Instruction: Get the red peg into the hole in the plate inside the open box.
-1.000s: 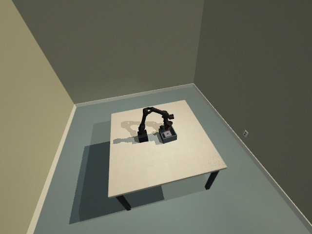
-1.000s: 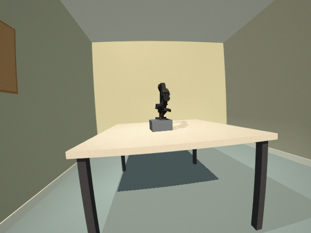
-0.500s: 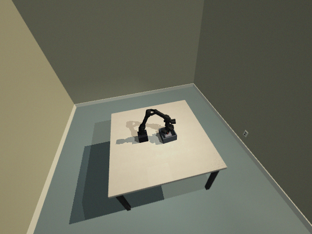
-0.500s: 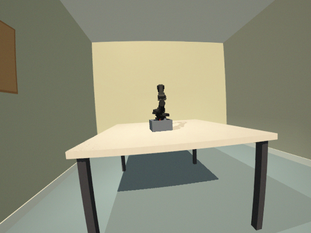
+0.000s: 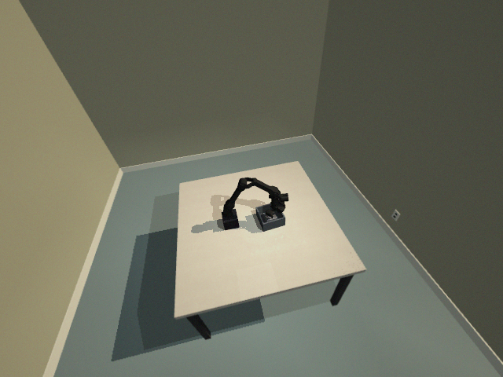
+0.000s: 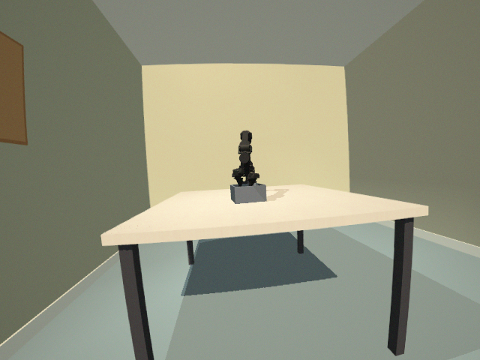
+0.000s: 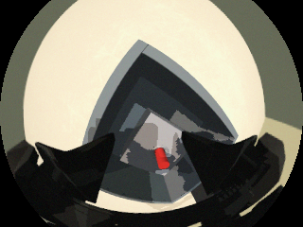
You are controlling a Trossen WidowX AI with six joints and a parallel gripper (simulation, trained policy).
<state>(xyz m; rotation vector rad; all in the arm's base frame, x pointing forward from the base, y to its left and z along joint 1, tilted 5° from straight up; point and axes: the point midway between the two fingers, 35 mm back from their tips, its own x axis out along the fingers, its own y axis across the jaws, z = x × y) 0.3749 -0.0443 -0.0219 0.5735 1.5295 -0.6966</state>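
Now: gripper tip 4 cm past the red peg, 3 cm above it and 1 cm to the right of it. Also, from my gripper tip: plate: 4 cm behind, 3 cm below, 1 cm to the left; then grey box: 5 cm below, 4 cm behind, 1 cm to the left.
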